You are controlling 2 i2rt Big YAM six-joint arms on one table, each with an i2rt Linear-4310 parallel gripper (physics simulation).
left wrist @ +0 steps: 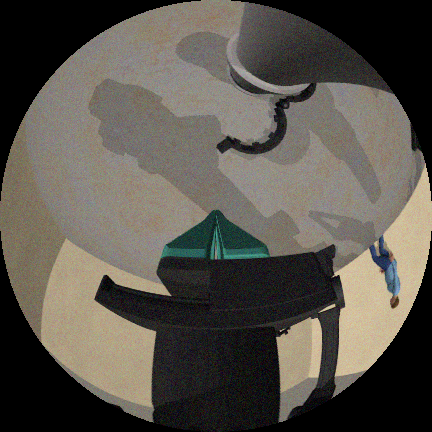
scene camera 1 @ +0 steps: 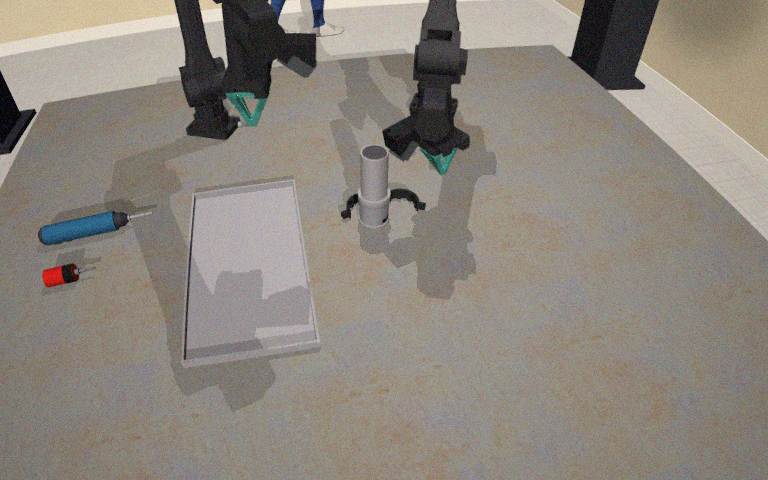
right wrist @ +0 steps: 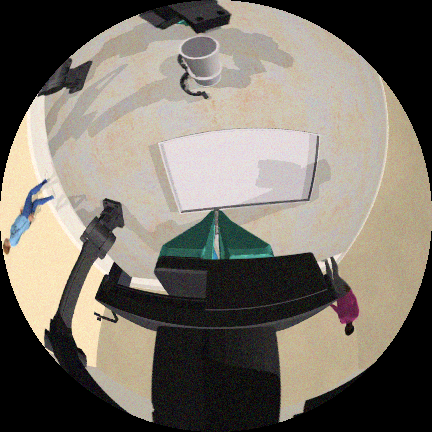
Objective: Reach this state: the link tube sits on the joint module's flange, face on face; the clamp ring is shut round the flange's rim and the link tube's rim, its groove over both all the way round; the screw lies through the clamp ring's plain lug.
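Frame: origin at the left arm's base, x ahead, y left, z up, level; centimetres.
Where they show: left gripper, between the fingertips: (left wrist: 215,215) (scene camera 1: 443,173); right gripper, between the fingertips: (scene camera 1: 252,124) (right wrist: 216,215); left arm's base, origin of its link: (left wrist: 317,256); right arm's base, origin of its link: (scene camera 1: 213,128) (right wrist: 113,212).
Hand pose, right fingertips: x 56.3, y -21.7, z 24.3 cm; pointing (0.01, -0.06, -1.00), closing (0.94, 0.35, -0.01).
Things, the pixels of their centre, and the offset from my right fingertips. "pt": a spot on its surface instead.
- grey link tube, middle of its body: (scene camera 1: 374,175) (right wrist: 202,59) dz -13.6, dx -9.1, dy +18.4 cm
- grey joint module, middle of its body: (scene camera 1: 374,206) (right wrist: 205,72) dz -21.1, dx -9.1, dy +18.4 cm
- black clamp ring, a spot on its surface: (scene camera 1: 407,195) pt dz -23.3, dx -16.8, dy +23.5 cm
- thin screw, middle of its body: (right wrist: 216,223) dz +0.1, dx +0.3, dy -0.8 cm
- shallow grey tray, middle of its body: (scene camera 1: 246,259) (right wrist: 248,170) dz -23.5, dx +9.0, dy -1.0 cm
The grey link tube (scene camera 1: 374,172) stands upright on the grey joint module (scene camera 1: 374,212) in the middle of the table. The black clamp ring (scene camera 1: 407,195) lies open behind the module, its two arms spread left and right at the joint. My left gripper (scene camera 1: 441,165) is shut and empty, hanging above and behind the ring's right arm. That arm shows in the left wrist view (left wrist: 261,137), ahead of the shut fingers (left wrist: 217,219). My right gripper (scene camera 1: 250,117) is at the far left back, shut on the thin screw (right wrist: 217,220), which sticks out between its fingertips.
A shallow grey tray (scene camera 1: 250,271) lies on the table at the left and also shows in the right wrist view (right wrist: 241,167). The arm bases stand along the table's back edge.
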